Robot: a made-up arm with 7 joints. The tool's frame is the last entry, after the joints. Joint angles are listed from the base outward.
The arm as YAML. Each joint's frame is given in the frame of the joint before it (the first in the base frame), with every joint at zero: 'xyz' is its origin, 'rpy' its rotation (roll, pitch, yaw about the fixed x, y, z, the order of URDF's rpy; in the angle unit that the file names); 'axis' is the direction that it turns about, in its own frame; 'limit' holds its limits. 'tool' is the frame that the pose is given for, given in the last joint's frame.
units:
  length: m
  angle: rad
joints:
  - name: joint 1
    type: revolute
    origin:
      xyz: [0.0, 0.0, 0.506]
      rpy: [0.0, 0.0, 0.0]
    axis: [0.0, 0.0, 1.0]
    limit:
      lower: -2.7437
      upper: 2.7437
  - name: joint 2
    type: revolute
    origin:
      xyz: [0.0, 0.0, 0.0]
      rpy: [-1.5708, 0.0, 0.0]
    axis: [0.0, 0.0, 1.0]
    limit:
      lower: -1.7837
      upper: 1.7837
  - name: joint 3
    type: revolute
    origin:
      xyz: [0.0, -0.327, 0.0]
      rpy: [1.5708, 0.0, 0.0]
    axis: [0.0, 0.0, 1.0]
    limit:
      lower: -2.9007
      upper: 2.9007
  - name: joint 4
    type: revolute
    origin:
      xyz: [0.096, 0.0, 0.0]
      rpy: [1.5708, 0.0, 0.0]
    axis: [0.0, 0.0, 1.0]
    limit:
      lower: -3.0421
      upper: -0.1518
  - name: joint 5
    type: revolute
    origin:
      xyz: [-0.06, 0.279, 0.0]
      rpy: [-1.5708, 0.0, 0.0]
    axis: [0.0, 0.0, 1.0]
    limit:
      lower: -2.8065
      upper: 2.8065
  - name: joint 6
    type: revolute
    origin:
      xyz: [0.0, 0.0, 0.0]
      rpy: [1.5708, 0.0, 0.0]
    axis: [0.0, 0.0, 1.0]
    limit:
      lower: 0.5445
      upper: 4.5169
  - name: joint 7
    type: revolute
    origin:
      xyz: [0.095, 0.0, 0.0]
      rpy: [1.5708, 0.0, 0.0]
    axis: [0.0, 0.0, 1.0]
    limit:
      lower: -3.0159
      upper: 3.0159
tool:
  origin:
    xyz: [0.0, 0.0, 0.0]
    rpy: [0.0, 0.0, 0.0]
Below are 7 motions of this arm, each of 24 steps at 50 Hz.
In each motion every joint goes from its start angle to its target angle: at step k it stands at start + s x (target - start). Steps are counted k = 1, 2, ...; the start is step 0. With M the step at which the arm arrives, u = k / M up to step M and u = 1 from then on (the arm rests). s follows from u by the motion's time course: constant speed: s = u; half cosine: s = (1 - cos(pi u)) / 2; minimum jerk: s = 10 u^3 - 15 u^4 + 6 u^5.
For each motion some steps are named. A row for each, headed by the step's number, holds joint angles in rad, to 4 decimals.
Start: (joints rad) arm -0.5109 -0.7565 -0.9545 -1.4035 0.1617 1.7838 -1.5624
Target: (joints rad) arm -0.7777 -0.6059 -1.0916 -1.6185 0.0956 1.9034 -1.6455
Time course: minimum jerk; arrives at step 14
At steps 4, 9, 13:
4: -0.5495 -0.7347 -0.9743 -1.4346 0.1521 1.8011 -1.5744
9: -0.7120 -0.6430 -1.0578 -1.5655 0.1119 1.8739 -1.6250
13: -0.7768 -0.6064 -1.0912 -1.6178 0.0958 1.9030 -1.6452

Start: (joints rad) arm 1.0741 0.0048 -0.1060 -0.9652 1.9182 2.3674 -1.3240
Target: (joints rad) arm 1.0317 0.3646 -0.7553 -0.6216 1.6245 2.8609 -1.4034
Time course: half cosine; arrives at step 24
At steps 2, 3, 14, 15, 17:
2: 1.0734 0.0109 -0.1171 -0.9593 1.9132 2.3758 -1.3254
3: 1.0725 0.0185 -0.1307 -0.9521 1.9070 2.3862 -1.3270
14: 1.0474 0.2313 -0.5147 -0.7489 1.7333 2.6780 -1.3740
15: 1.0448 0.2535 -0.5549 -0.7277 1.7152 2.7086 -1.3789
17: 1.0400 0.2942 -0.6283 -0.6888 1.6820 2.7644 -1.3879

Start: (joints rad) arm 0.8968 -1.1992 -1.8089 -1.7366 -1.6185 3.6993 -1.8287
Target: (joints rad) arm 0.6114 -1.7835 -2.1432 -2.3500 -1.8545 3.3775 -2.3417
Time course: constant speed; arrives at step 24
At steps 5, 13, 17, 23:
5: 0.8373 -1.3209 -1.8785 -1.8644 -1.6677 3.6323 -1.9356
13: 0.7422 -1.5157 -1.9900 -2.0689 -1.7463 3.5250 -2.1066
17: 0.6946 -1.6131 -2.0457 -2.1711 -1.7857 3.4714 -2.1921
23: 0.6233 -1.7592 -2.1293 -2.3244 -1.8447 3.3909 -2.3203

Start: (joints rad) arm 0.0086 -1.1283 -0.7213 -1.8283 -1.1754 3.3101 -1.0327
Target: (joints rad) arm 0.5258 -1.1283 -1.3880 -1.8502 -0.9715 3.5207 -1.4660
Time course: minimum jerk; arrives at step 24
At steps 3, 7, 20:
3: 0.0169 -1.1283 -0.7320 -1.8287 -1.1721 3.3135 -1.0397
7: 0.0873 -1.1283 -0.8228 -1.8316 -1.1444 3.3422 -1.0987
20: 0.5074 -1.1283 -1.3643 -1.8494 -0.9787 3.5132 -1.4506

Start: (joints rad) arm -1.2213 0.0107 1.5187 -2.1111 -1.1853 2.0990 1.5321
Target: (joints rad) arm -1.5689 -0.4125 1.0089 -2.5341 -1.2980 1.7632 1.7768
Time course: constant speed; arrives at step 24
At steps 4, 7, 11, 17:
4: -1.2792 -0.0598 1.4337 -2.1816 -1.2041 2.0430 1.5729
7: -1.3227 -0.1127 1.3700 -2.2345 -1.2182 2.0011 1.6035
11: -1.3806 -0.1833 1.2850 -2.3050 -1.2370 1.9451 1.6443
17: -1.4675 -0.2891 1.1576 -2.4107 -1.2651 1.8611 1.7054

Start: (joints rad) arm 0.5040 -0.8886 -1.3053 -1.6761 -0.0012 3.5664 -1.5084
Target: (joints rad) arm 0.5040 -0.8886 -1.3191 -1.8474 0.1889 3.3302 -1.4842
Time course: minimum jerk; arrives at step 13
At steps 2, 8, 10, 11, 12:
2: 0.5040 -0.8886 -1.3057 -1.6810 0.0042 3.5597 -1.5077
8: 0.5040 -0.8886 -1.3151 -1.7975 0.1335 3.3990 -1.4912
10: 0.5040 -0.8886 -1.3179 -1.8330 0.1729 3.3501 -1.4862
11: 0.5040 -0.8886 -1.3187 -1.8425 0.1835 3.3369 -1.4849
12: 0.5040 -0.8886 -1.3190 -1.8467 0.1881 3.3312 -1.4843

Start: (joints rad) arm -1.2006 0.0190 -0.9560 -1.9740 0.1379 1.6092 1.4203
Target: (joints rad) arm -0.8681 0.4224 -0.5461 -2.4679 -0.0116 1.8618 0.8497
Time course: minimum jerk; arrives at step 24
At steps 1, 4, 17, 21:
1: -1.2004 0.0193 -0.9557 -1.9743 0.1378 1.6094 1.4199
4: -1.1888 0.0333 -0.9415 -1.9915 0.1326 1.6182 1.4000
17: -0.9187 0.3610 -0.6085 -2.3927 0.0112 1.8233 0.9366
21: -0.8734 0.4159 -0.5527 -2.4600 -0.0092 1.8577 0.8589

